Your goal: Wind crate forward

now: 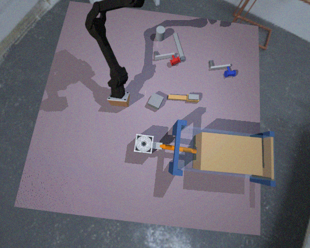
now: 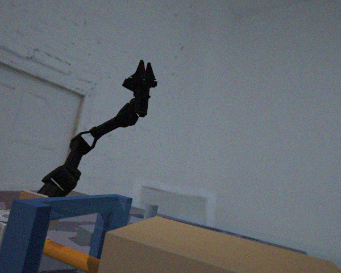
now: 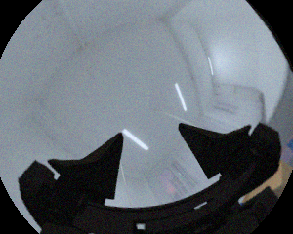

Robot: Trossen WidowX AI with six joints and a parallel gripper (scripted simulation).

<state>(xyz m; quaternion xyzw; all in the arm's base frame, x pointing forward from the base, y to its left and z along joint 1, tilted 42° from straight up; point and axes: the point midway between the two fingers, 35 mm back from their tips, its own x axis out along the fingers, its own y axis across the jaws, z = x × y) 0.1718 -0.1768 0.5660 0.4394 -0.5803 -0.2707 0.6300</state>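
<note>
Right now the red-knobbed crank handle is 110 mm ahead of my gripper tip, 90 mm to the left of it and 630 mm below it. The rest, counted from my gripper tip: red knob: 160 mm ahead, 80 mm to the left, 620 mm below; grey bar: 170 mm ahead, 190 mm to the left, 650 mm below; grey block: 90 mm ahead, 210 mm to the right, 630 mm below.
</note>
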